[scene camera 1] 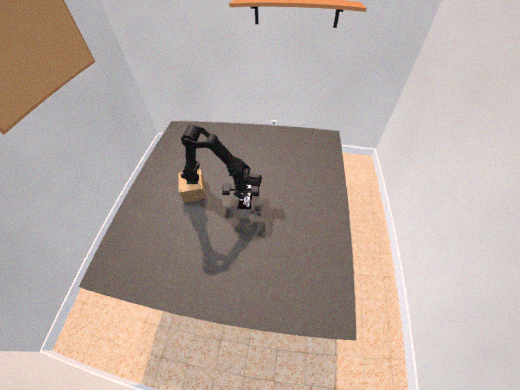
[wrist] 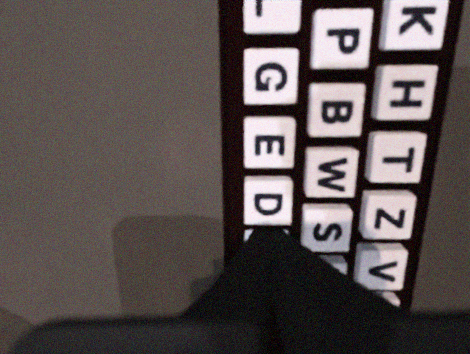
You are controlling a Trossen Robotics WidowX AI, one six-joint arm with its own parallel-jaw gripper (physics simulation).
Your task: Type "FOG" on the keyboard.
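Seen in the pictures: gripper, fingertip midpoint: (scene camera 1: 241,198) (wrist: 266,241); arm's base at its link origin: (scene camera 1: 192,179).
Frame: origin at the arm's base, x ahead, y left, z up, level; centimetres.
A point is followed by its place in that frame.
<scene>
The keyboard (scene camera 1: 245,205) @(z -9.1, x 28.4, y -11.2 cm) (wrist: 232,150) @(z -9.2, x 25.3, y -3.6 cm) is a dark board with white letter keys in three columns in the wrist view. The G key (wrist: 271,76) @(z -8.7, x 26.5, y -1.5 cm) is in the left column, above the E key (wrist: 270,143) @(z -8.7, x 26.4, y -3.3 cm) and the D key (wrist: 268,201) @(z -8.7, x 26.3, y -5.1 cm). My gripper (wrist: 266,241) @(z -9.2, x 26.3, y -6.7 cm) is shut and empty. Its black tips are over the key just below D, of which a sliver of white shows. The lower part of the keyboard is hidden behind the fingers. The F and O letters cannot be made out in the wrist view. In the scene view the keyboard is small and partly under the arm.
The keyboard lies on a dark grey table top (scene camera 1: 290,290) @(z -10.3, x 49.5, y -54.6 cm). The arm's base stands on a wooden block (scene camera 1: 192,193) @(z -3.6, x 0.2, y -6.9 cm) at the left. Next to the left column are the P key (wrist: 342,40) @(z -8.7, x 28.3, y -0.7 cm), the B key (wrist: 337,111) @(z -8.7, x 28.3, y -2.5 cm), the W key (wrist: 332,173) @(z -8.7, x 28.2, y -4.3 cm) and the S key (wrist: 327,231) @(z -8.7, x 28.1, y -6.1 cm).
</scene>
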